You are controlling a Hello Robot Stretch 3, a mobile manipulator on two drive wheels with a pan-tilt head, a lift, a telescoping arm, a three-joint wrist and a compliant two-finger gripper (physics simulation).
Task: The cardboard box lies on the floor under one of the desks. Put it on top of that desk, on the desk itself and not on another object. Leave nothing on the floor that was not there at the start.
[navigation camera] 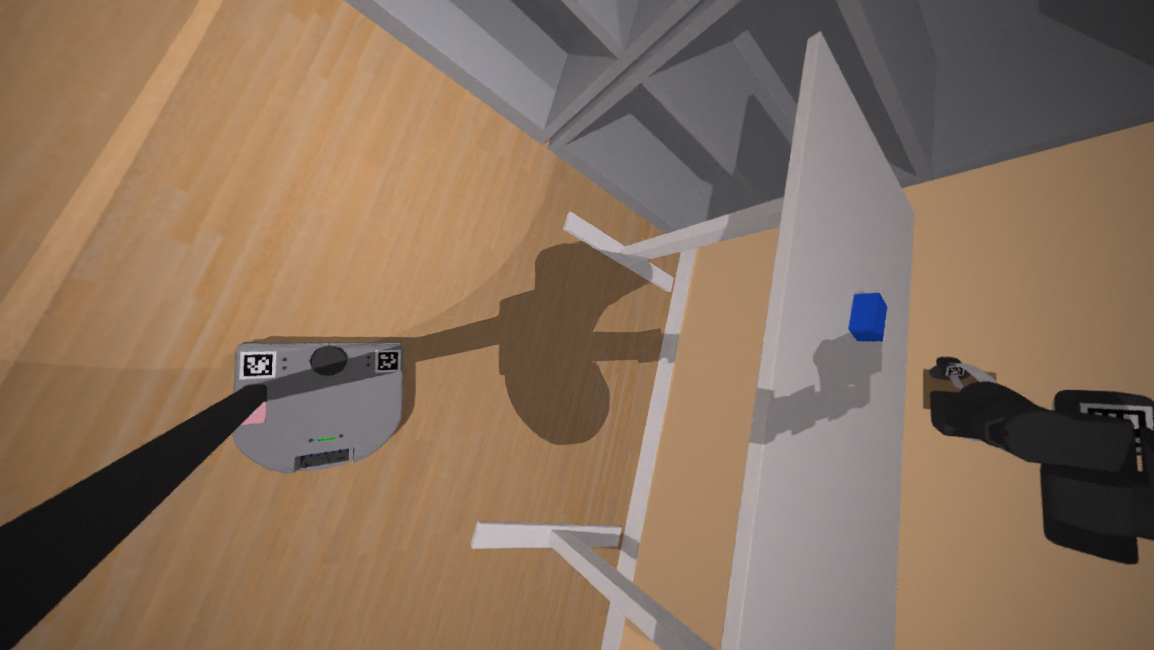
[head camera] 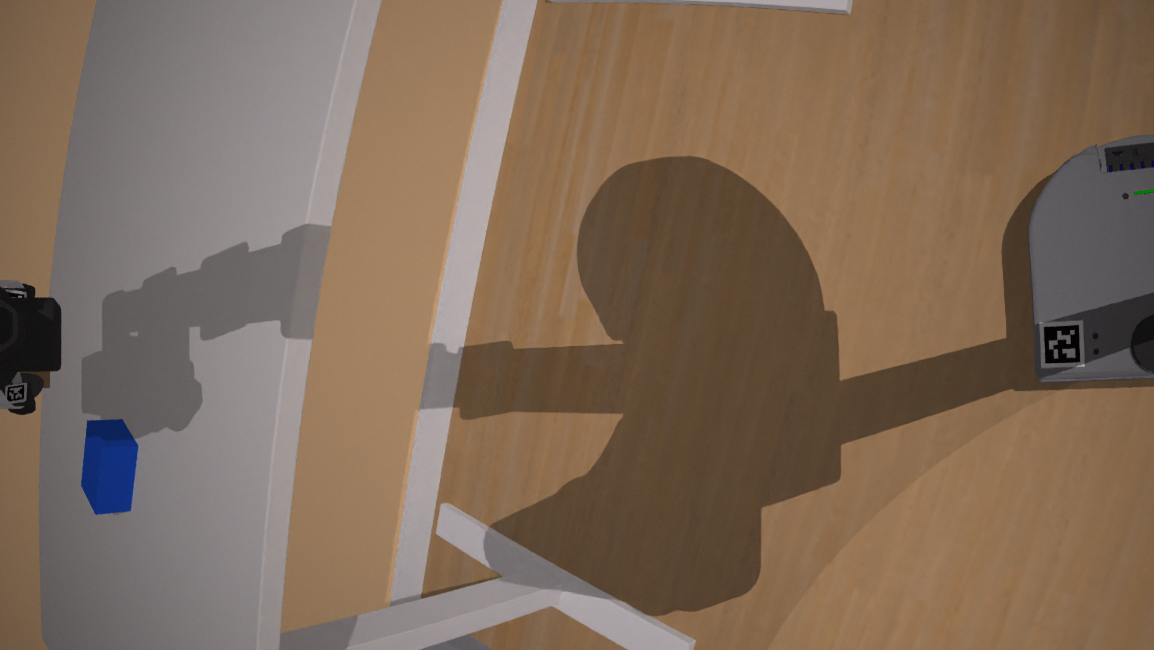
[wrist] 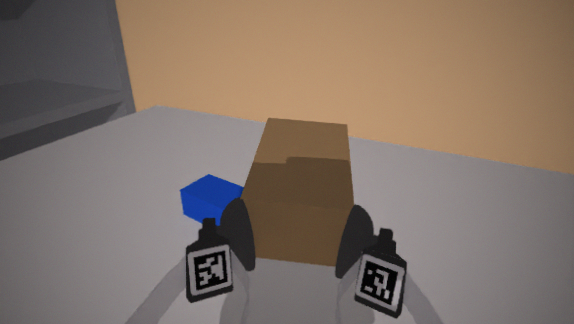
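Pixels of known places: gripper, fingertip midpoint: [navigation camera: 945, 390]; robot's base at its link origin: [navigation camera: 328, 359].
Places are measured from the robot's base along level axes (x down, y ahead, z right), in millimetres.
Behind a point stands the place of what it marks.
Note:
The brown cardboard box [wrist: 300, 200] [navigation camera: 928, 391] @(x -1107, y -20, z 744 mm) is between the two fingertips of my gripper [wrist: 295, 227] @(x -1124, y -17, z 750 mm) [navigation camera: 944, 387] @(x -1124, y -17, z 750 mm), which is shut on it. In the wrist view both pads press on its sides. The box is in front of and above the grey-white desk top [wrist: 475, 225] [navigation camera: 831, 516] @(x -950, y -289, z 814 mm) [head camera: 161, 121] @(x -951, y -274, z 882 mm). The shadow of the gripper and wrist falls on that top. In the head view the gripper is at the left edge and hides most of the box. The gap between box and desk top cannot be judged.
A blue block [head camera: 110, 468] @(x -982, y 108, z 951 mm) [navigation camera: 868, 317] @(x -983, y 107, z 950 mm) [wrist: 207, 197] stands on the desk, left of the box in the wrist view. A grey shelf unit [wrist: 120, 60] adjoins the desk's end. An orange wall [wrist: 350, 60] is behind. My base [head camera: 1082, 258] @(x -160, y -111, z 95 mm) [navigation camera: 274, 444] @(x -160, y -186, z -97 mm) stands on the wooden floor.

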